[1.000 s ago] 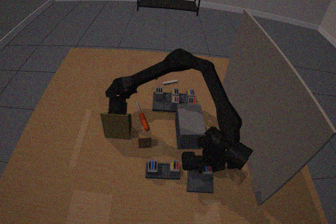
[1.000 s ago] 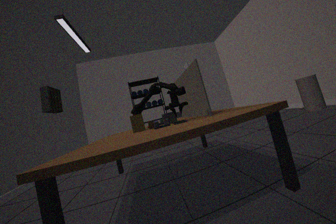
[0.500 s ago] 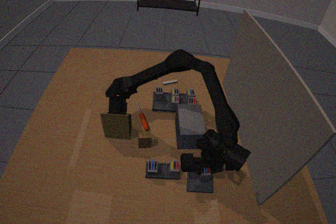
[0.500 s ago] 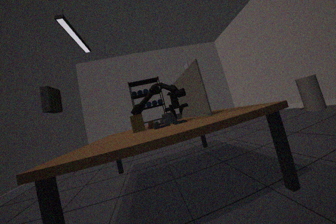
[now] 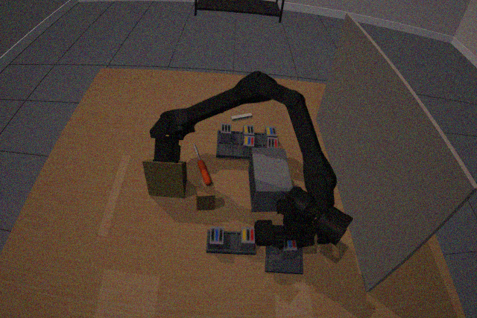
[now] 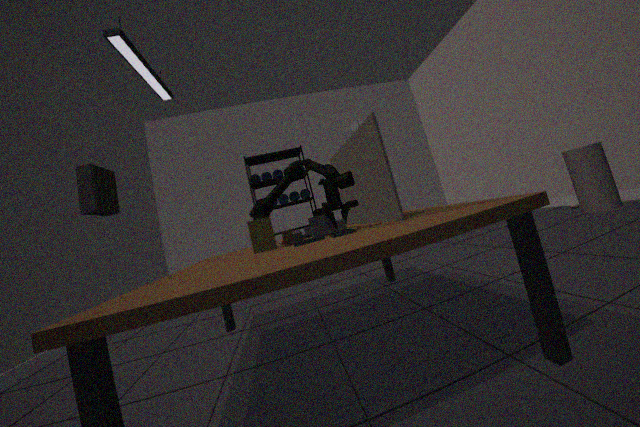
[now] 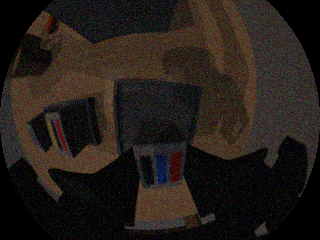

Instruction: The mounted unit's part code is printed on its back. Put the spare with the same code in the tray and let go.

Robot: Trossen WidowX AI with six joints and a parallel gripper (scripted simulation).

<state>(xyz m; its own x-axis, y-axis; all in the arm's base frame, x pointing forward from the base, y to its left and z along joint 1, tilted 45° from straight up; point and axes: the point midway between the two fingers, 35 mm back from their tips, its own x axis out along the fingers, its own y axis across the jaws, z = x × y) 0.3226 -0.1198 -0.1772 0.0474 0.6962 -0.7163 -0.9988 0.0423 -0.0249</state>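
Now: the flat grey tray 20 mm below my gripper tip. Round my gripper tip: grey panel 210 mm to the left, 210 mm ahead, 200 mm above; then small brown block 210 mm behind, 150 mm to the left, 10 mm above.
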